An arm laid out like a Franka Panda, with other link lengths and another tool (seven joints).
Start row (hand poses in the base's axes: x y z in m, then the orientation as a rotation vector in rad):
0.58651, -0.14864, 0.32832, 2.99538, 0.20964, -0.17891
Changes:
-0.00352, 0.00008, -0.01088, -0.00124, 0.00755, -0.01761
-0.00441, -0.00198, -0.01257, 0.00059, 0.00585, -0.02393
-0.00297, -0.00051, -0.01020, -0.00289, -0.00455, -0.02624
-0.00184, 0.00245, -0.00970, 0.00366, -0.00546, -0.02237
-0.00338, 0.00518, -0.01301, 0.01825, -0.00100, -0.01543
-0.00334, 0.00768, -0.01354, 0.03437, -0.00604, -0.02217
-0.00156, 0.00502, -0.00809, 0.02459, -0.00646, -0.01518
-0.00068, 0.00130, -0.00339, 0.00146, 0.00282, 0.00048
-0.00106, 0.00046, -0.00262, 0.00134, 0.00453, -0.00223
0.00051, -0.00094, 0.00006, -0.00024, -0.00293, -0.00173
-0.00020, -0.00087, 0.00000, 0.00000, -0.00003, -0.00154
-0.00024, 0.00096, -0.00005, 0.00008, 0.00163, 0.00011
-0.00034, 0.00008, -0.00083, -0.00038, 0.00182, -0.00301
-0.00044, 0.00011, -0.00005, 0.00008, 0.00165, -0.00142
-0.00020, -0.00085, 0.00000, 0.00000, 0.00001, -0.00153
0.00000, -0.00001, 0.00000, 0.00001, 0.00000, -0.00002
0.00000, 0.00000, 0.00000, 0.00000, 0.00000, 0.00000
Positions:
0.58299, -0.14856, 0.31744, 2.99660, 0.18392, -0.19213
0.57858, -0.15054, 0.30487, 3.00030, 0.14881, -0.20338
0.57561, -0.15105, 0.29467, 3.00097, 0.10865, -0.19926
0.57377, -0.14860, 0.28497, 3.00734, 0.07501, -0.19337
0.57039, -0.14342, 0.27196, 3.02699, 0.05378, -0.19376
0.56705, -0.13574, 0.25842, 3.06345, 0.02330, -0.18750
0.56549, -0.13072, 0.25033, 3.08948, 0.00201, -0.17955
0.56481, -0.12942, 0.24694, 3.09065, 0.00299, -0.18397
0.56375, -0.12896, 0.24432, 3.09169, -0.00017, -0.19113
0.56426, -0.12990, 0.24438, 3.09183, -0.00297, -0.18665
0.56406, -0.13077, 0.24438, 3.09192, -0.00535, -0.18666
0.56382, -0.12981, 0.24433, 3.09184, -0.00512, -0.18918
0.56348, -0.12973, 0.24350, 3.09145, -0.00975, -0.19208
0.56304, -0.12962, 0.24345, 3.09144, -0.01188, -0.19469
0.56284, -0.13047, 0.24345, 3.09152, -0.01425, -0.19476
0.56284, -0.13048, 0.24345, 3.09153, -0.01428, -0.19476
0.56284, -0.13048, 0.24345, 3.09153, -0.01428, -0.19476

